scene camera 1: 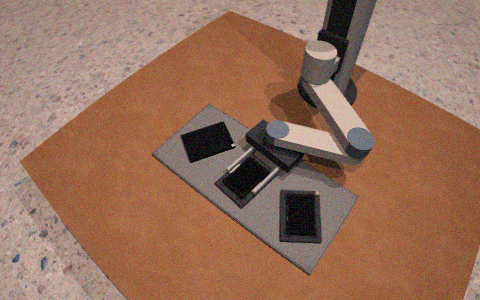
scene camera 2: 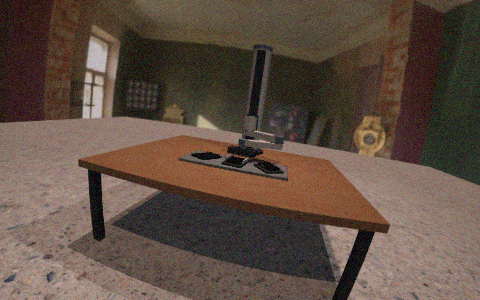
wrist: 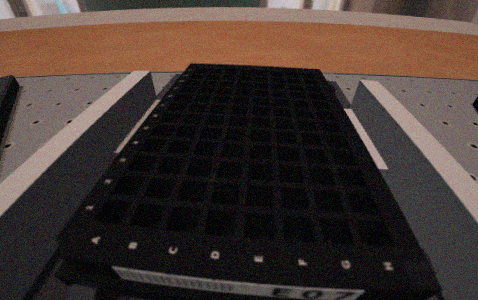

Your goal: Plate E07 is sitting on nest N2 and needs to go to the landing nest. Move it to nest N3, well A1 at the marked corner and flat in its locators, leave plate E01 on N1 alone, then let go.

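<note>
Plate E07 [scene camera 1: 250,175] [scene camera 2: 234,161] [wrist: 245,150], black with a well grid, sits between the two long pale fingers of my gripper [scene camera 1: 241,180] [wrist: 252,92], which is shut on it. Its label shows at the near edge in the wrist view, with A at the near left. The plate is low over or in the middle nest [scene camera 1: 231,193] [wrist: 340,92]; whether it rests flat is hidden, and so is this nest's marked corner. Another plate [scene camera 1: 301,215], label unreadable, lies in the right nest [scene camera 1: 300,239]. The left nest [scene camera 1: 207,141] looks black, with a white corner mark. Nest numbers are not readable.
The three nests stand on a grey perforated board [scene camera 1: 192,167] [scene camera 2: 276,176] on the brown table [scene camera 1: 150,225] [scene camera 2: 165,175]. The arm [scene camera 1: 310,141] reaches in from its column [scene camera 1: 357,45] [scene camera 2: 259,85] behind the board. Neighbouring black edges show at both sides in the wrist view.
</note>
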